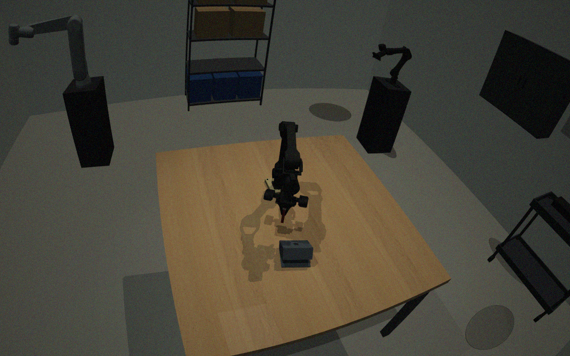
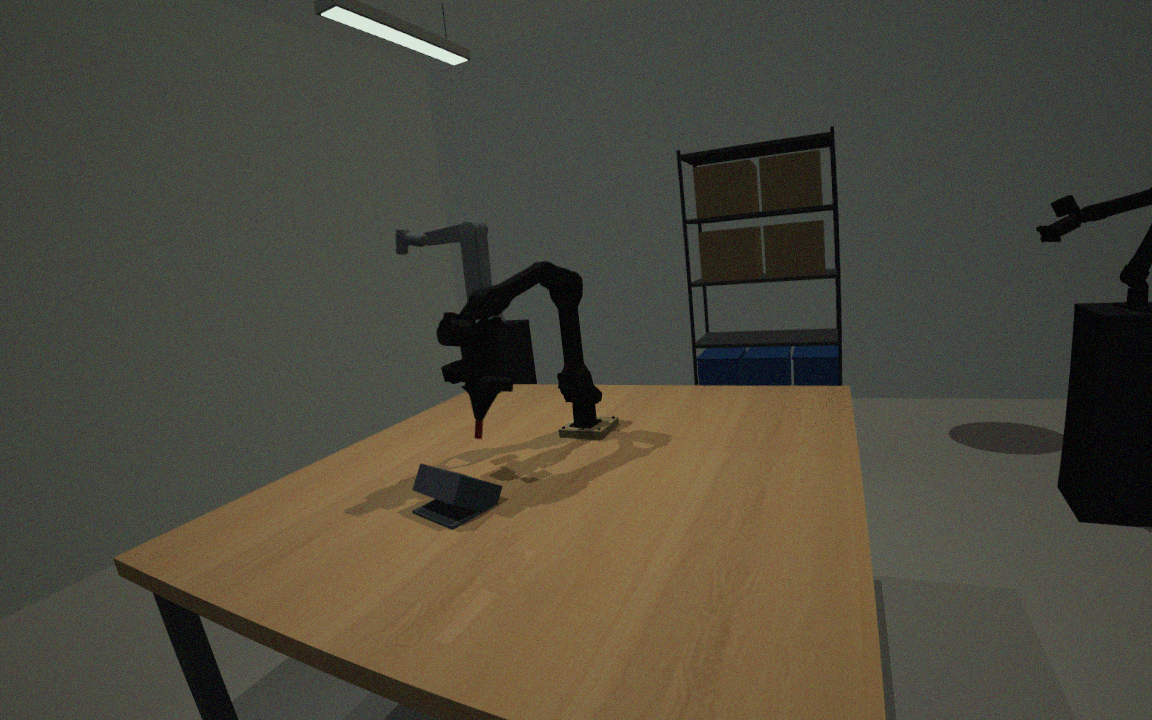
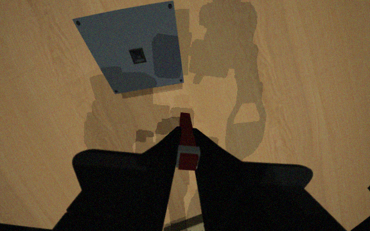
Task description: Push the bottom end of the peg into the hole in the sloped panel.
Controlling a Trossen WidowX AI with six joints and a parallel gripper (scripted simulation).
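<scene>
My gripper tip is 130 mm short of the sloped panel, 30 mm to the right of it and 100 mm above it. Round my gripper tip: red square-sided peg 10 mm behind, 20 mm above.
</scene>
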